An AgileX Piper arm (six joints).
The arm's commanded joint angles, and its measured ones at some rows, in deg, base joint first. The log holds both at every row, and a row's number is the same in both.
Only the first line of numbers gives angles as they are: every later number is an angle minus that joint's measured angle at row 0.
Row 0, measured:
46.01, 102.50, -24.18, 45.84, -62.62, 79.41
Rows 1 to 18, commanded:
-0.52, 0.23, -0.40, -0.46, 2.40, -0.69
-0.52, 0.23, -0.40, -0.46, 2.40, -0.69
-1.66, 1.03, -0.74, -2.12, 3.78, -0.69
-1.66, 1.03, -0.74, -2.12, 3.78, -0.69
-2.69, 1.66, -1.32, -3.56, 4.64, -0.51
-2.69, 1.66, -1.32, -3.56, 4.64, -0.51
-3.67, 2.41, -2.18, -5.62, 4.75, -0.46
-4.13, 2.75, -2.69, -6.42, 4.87, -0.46
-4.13, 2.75, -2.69, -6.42, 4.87, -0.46
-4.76, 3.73, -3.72, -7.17, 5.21, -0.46
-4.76, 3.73, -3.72, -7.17, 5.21, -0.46
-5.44, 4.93, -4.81, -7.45, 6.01, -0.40
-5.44, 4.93, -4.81, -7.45, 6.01, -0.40
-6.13, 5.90, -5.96, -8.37, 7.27, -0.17
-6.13, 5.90, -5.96, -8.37, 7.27, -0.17
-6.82, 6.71, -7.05, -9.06, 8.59, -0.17
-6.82, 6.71, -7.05, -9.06, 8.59, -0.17
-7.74, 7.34, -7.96, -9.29, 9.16, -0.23
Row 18, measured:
-6.53, 6.59, -6.47, -8.14, 7.90, 0.00
